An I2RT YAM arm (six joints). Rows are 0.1 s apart.
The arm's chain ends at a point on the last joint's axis. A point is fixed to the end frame.
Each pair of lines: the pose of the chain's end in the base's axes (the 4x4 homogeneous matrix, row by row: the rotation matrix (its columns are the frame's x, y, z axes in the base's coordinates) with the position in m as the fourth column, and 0 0 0 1 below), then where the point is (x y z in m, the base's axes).
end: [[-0.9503 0.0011 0.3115 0.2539], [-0.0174 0.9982 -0.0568 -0.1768], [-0.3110 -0.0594 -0.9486 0.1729], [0 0 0 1]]
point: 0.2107 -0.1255 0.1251
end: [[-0.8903 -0.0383 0.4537 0.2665], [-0.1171 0.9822 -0.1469 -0.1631], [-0.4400 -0.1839 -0.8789 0.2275], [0 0 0 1]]
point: 0.2286 -0.1208 0.1679
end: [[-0.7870 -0.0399 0.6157 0.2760], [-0.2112 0.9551 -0.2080 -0.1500], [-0.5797 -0.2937 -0.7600 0.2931], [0 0 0 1]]
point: 0.2484 -0.1161 0.2233
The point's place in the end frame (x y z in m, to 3 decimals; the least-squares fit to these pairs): 0.055 0.054 0.029
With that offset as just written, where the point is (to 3 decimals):
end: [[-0.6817 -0.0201 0.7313 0.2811], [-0.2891 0.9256 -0.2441 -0.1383], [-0.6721 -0.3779 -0.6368 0.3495], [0 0 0 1]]
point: 0.264 -0.111 0.274
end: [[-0.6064 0.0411 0.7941 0.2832], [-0.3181 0.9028 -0.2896 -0.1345], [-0.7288 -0.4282 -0.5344 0.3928], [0 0 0 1]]
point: 0.275 -0.112 0.314
